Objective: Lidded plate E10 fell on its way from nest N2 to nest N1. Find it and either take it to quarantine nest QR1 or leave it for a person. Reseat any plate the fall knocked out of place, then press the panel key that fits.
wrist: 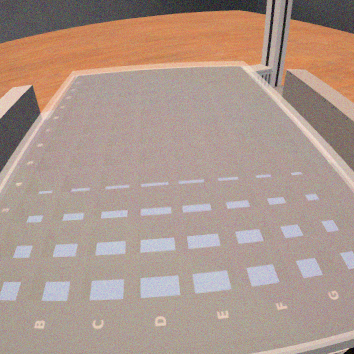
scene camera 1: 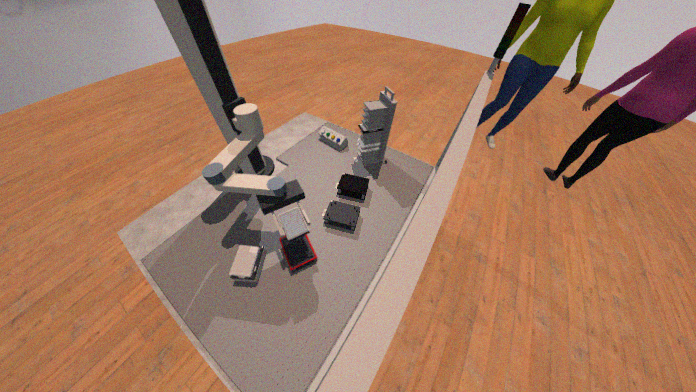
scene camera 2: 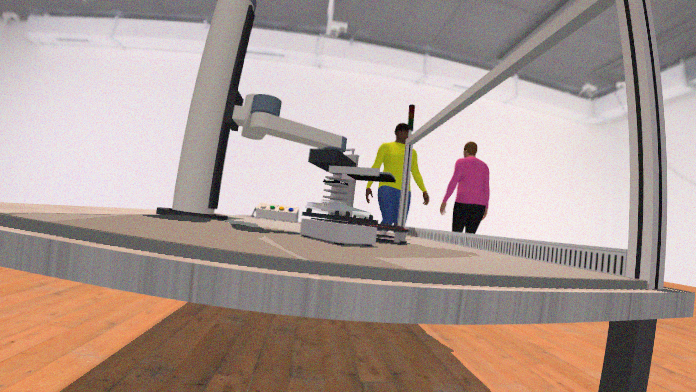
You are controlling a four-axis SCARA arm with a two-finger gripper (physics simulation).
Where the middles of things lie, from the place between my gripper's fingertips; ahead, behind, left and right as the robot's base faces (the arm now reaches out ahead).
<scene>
Right now the grey instrument with pale lid (scene camera 2: 340, 232) is 200 mm to the right of my hand, 160 mm below it and 130 mm behind it.
</scene>
